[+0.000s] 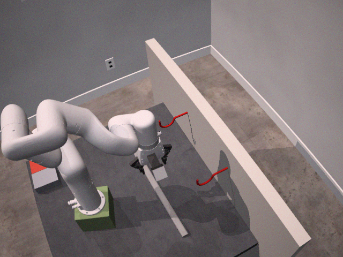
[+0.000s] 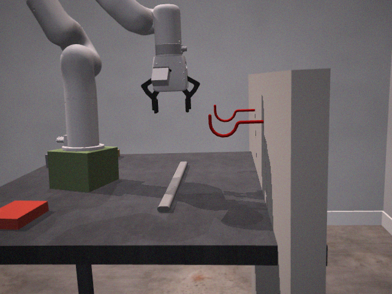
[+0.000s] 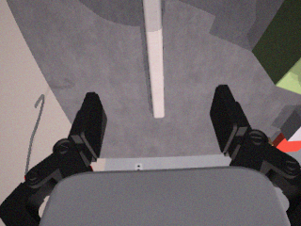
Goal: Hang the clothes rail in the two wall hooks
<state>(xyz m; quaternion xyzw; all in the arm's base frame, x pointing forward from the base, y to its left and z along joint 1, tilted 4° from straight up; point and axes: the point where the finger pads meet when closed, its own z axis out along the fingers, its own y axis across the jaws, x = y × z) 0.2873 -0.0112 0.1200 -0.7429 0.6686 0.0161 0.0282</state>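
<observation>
My gripper is now 22 cm above the grey clothes rail. Also, from my hand: beige wall panel 27 cm ahead, 5 cm to the left, 44 cm below; grey block 49 cm behind, 25 cm to the left, 20 cm below.
</observation>
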